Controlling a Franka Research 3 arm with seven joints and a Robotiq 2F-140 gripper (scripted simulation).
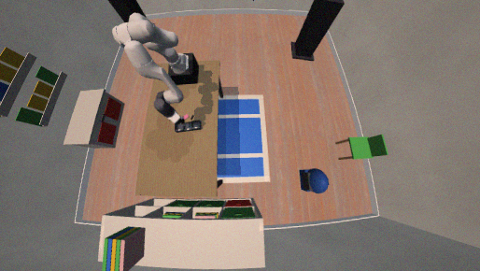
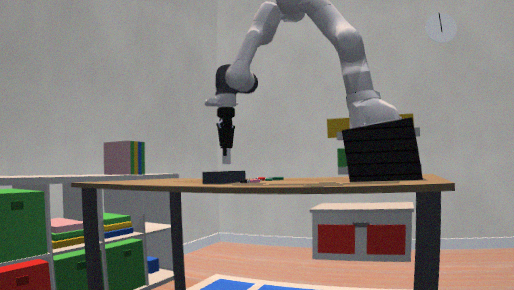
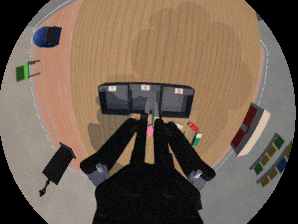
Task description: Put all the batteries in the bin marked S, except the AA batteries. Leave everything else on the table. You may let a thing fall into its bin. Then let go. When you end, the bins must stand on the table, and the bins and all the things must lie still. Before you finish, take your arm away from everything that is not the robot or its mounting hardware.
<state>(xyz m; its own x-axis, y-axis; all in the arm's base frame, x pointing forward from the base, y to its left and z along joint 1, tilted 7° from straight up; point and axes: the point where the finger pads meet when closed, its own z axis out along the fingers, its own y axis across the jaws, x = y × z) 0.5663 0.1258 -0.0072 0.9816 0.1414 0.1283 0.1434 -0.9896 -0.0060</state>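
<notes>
The tray is 2 cm to the left of my hand and 9 cm below it. The rest, counted from my hand: pink block 11 cm behind, 3 cm to the right, 10 cm below; white spotted tile 8 cm behind, 11 cm to the right, 10 cm below; black battery 11 cm behind, 3 cm to the left, 10 cm below.
</notes>
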